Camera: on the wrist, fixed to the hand. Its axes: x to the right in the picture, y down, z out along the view.
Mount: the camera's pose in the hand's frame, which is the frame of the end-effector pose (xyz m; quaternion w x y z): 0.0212 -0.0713 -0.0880 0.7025 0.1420 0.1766 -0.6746
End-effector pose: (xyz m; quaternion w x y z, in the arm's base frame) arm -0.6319 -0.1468 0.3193 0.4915 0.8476 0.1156 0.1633
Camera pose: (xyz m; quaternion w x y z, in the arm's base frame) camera -0.6493 -0.0343 0.3015 0.3147 0.5584 0.7630 -0.0836
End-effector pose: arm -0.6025 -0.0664 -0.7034 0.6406 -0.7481 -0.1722 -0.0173
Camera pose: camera -0.5854 -0.1377 -0.6145 0.5750 -0.3154 -0.5150 -0.5520
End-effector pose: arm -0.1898 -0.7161 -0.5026 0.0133 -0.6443 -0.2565 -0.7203
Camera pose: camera -0.2994 -0.6816 -0.5113 0.3398 0.1505 0.7148 0.5924
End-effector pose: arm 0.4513 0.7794 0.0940 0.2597 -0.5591 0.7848 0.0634
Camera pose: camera 0.4815 0.7010 0.1729 0.1660 -0.8966 0.2290 -0.3408
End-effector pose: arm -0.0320 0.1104 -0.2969 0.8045 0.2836 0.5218 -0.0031
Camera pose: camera -0.1175 0.0972 -0.3730 0.4307 -0.0380 0.6996 -0.5689
